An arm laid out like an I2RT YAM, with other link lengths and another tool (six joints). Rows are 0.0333 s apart.
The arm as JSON. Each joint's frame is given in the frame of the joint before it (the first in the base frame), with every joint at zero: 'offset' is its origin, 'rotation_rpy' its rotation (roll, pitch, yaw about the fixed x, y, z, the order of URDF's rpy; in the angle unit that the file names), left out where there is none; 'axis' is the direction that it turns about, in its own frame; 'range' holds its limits. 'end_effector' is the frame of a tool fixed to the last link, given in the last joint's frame.
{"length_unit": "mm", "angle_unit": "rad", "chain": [
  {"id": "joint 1", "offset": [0.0, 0.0, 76.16], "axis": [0.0, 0.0, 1.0], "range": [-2.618, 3.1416]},
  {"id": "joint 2", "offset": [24.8, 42.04, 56.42], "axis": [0.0, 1.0, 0.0], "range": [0.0, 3.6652]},
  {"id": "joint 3", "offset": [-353.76, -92.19, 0.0], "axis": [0.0, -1.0, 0.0], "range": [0.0, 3.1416]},
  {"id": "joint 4", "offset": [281.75, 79.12, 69.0], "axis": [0.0, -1.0, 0.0], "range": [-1.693, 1.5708]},
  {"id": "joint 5", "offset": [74.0, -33.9, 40.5], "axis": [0.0, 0.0, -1.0], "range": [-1.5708, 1.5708]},
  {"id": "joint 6", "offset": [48.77, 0.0, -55.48], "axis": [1.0, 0.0, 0.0], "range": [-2.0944, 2.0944]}
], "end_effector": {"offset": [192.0, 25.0, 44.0], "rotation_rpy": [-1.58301, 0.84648, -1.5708]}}
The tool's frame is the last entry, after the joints.
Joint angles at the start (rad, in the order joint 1, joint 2, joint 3, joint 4, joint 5, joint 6):
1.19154, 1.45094, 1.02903, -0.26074, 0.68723, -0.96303
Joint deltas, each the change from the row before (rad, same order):
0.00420, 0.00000, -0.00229, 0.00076, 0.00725, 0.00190
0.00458, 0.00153, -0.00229, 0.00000, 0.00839, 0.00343
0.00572, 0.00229, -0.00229, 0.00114, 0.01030, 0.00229
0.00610, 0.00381, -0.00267, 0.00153, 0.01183, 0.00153
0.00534, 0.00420, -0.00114, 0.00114, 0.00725, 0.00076
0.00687, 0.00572, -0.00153, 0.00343, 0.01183, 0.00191
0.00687, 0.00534, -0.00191, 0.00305, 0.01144, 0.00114
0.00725, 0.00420, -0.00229, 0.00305, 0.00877, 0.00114
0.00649, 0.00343, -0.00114, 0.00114, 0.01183, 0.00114
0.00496, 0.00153, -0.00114, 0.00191, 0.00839, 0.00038
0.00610, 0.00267, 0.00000, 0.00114, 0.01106, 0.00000
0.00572, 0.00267, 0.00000, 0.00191, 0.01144, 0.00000
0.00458, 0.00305, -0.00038, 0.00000, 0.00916, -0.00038
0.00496, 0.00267, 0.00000, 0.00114, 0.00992, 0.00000
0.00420, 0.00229, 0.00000, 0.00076, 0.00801, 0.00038
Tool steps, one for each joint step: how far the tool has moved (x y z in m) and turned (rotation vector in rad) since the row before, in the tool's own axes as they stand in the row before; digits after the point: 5 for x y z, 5 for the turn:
-0.00033, 0.00059, -0.00040, 0.00005, 0.00404, -0.00107
-0.00063, 0.00110, 0.00000, -0.00160, 0.00471, -0.00119
-0.00083, 0.00093, 0.00002, -0.00089, 0.00586, -0.00264
-0.00108, 0.00143, 0.00045, -0.00192, 0.00703, -0.00458
-0.00177, 0.00083, 0.00033, -0.00118, 0.00311, -0.00456
-0.00172, 0.00063, 0.00062, -0.00053, 0.00661, -0.00386
-0.00177, 0.00086, 0.00049, -0.00068, 0.00624, -0.00491
-0.00230, 0.00065, -0.00006, 0.00042, 0.00339, -0.00462
-0.00091, 0.00054, -0.00007, -0.00021, 0.00699, -0.00421
-0.00055, -0.00001, -0.00037, 0.00127, 0.00483, -0.00241
-0.00056, -0.00018, -0.00037, 0.00111, 0.00665, -0.00383
-0.00029, -0.00035, -0.00027, 0.00144, 0.00735, -0.00308
-0.00058, 0.00058, 0.00003, -0.00075, 0.00573, -0.00488
-0.00035, -0.00009, -0.00018, 0.00072, 0.00635, -0.00328
-0.00040, -0.00004, -0.00019, 0.00053, 0.00497, -0.00257

